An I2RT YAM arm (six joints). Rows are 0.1 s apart.
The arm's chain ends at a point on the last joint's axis. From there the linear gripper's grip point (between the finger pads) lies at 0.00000 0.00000 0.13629 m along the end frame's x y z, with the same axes.
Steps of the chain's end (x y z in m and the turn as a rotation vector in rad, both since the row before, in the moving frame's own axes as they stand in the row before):
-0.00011, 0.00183, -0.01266, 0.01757, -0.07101, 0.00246
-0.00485, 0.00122, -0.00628, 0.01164, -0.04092, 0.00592
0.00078, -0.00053, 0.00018, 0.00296, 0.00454, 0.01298
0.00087, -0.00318, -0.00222, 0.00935, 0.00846, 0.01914
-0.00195, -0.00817, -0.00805, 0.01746, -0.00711, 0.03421
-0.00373, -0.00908, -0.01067, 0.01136, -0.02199, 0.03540
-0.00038, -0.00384, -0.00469, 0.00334, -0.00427, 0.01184
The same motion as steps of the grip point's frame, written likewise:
-0.00978, -0.00057, -0.01302, 0.01757, -0.07101, 0.00246
-0.01042, -0.00038, -0.00640, 0.01164, -0.04092, 0.00592
0.00140, -0.00093, 0.00018, 0.00296, 0.00454, 0.01298
0.00204, -0.00444, -0.00223, 0.00935, 0.00846, 0.01914
-0.00288, -0.01057, -0.00807, 0.01746, -0.00711, 0.03421
-0.00670, -0.01068, -0.01071, 0.01136, -0.02199, 0.03540
-0.00096, -0.00430, -0.00469, 0.00334, -0.00427, 0.01184

